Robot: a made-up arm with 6 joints.
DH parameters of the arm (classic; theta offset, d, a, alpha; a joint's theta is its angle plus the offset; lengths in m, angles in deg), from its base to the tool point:
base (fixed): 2.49 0 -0.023 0
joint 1: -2.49 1.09 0.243 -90
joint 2: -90 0 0.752 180
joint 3: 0 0 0.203 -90
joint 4: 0 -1.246 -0.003 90
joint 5: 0 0.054 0.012 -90
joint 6: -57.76 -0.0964 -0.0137 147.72
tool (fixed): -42.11 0.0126 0 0
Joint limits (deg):
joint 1: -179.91..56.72
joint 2: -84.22..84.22
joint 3: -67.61..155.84
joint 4: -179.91..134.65
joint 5: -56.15..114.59
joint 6: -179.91..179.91
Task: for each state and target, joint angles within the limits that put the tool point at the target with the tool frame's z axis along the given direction. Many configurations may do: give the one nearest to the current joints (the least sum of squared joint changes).
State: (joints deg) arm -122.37 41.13 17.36 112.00 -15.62 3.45
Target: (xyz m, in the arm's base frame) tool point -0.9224 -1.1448 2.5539 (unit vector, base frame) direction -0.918 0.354 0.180
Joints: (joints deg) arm -125.14 5.14 26.95 84.76 -41.99 -14.23
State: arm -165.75 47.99 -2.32 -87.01 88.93 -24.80
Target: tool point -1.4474 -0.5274 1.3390 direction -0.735 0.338 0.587
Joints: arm -156.21 12.21 -22.51 -47.78 114.59 -51.54
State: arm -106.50 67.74 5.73 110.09 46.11 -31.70
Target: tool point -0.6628 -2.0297 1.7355 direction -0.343 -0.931 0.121
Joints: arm -109.01 44.38 39.29 111.21 25.06 -11.76
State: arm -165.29 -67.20 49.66 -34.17 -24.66 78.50
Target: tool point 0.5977 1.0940 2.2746 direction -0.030 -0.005 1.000
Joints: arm -118.95 -83.79 35.90 -53.20 -39.52 95.24
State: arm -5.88 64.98 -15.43 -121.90 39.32 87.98
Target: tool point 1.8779 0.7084 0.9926 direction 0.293 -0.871 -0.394
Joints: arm 22.97 52.91 22.15 -91.32 55.97 106.34
